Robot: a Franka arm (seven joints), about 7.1 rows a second.
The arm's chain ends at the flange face. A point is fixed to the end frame.
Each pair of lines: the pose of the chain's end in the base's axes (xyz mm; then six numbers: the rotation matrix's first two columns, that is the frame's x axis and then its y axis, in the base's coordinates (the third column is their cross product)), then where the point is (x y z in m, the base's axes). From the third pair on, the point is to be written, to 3 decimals.
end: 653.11 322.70 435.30 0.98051 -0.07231 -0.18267 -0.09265 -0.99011 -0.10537
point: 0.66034 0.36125 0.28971
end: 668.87 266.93 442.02 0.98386 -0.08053 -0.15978 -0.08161 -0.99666 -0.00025
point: 0.67799 0.28980 0.29326
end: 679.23 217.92 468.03 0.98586 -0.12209 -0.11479 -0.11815 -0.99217 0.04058
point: 0.695 0.234 0.319
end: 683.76 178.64 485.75 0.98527 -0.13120 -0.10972 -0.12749 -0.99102 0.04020
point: 0.701 0.194 0.337
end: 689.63 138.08 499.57 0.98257 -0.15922 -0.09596 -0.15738 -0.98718 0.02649
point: 0.709 0.155 0.351
